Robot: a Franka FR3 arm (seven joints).
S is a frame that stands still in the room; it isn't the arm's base.
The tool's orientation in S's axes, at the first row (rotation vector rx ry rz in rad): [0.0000 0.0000 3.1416]
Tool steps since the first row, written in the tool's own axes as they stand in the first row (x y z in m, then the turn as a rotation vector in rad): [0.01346 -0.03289 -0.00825 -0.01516 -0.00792 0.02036]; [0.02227 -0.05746 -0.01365 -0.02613 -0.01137 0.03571]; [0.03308 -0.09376 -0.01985 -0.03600 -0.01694 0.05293]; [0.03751 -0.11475 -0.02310 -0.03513 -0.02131 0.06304]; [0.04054 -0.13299 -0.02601 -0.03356 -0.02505 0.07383]
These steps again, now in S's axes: [-0.01346 0.03289 -0.00825 0.01516 0.00792 0.02036]; [-0.02227 0.05746 -0.01365 0.02613 0.01137 0.03571]; [-0.03308 0.09376 -0.01985 0.03600 0.01694 0.05293]; [-0.03751 0.11475 -0.02310 0.03513 0.02131 0.06304]; [-0.04054 0.13299 -0.02601 0.03356 0.02505 0.07383]
